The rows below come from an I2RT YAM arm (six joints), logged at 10 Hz.
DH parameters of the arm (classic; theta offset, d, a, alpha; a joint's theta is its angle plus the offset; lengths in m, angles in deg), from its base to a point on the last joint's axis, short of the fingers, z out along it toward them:
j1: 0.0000 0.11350 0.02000 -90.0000
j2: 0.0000 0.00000 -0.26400 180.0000
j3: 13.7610 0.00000 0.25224 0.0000
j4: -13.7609 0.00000 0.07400 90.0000
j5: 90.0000 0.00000 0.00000 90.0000
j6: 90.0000 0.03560 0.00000 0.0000
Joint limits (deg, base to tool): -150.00..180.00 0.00..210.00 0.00..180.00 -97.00..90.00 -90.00..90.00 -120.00..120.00
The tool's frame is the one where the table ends.
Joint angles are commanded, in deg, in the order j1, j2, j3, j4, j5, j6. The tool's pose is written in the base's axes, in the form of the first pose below.
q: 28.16 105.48 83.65 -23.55 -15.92 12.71
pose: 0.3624, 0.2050, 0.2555, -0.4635, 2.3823, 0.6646
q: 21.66 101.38 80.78 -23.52 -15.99 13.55
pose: 0.3683, 0.1568, 0.2669, -0.3102, 2.3702, 0.6249
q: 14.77 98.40 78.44 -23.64 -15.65 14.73
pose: 0.3725, 0.1081, 0.2728, -0.1401, 2.3637, 0.5721
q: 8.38 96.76 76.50 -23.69 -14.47 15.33
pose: 0.3744, 0.0641, 0.2718, 0.0159, 2.3616, 0.4989
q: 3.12 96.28 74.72 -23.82 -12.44 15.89
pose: 0.3742, 0.0281, 0.2643, 0.1586, 2.3729, 0.4164
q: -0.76 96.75 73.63 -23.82 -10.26 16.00
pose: 0.3744, 0.0014, 0.2550, 0.2655, 2.3852, 0.3389
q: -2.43 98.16 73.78 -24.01 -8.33 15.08
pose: 0.3778, -0.0109, 0.2467, 0.3023, 2.4033, 0.2766
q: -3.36 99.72 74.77 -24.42 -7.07 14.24
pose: 0.3828, -0.0181, 0.2418, 0.3177, 2.4167, 0.2354
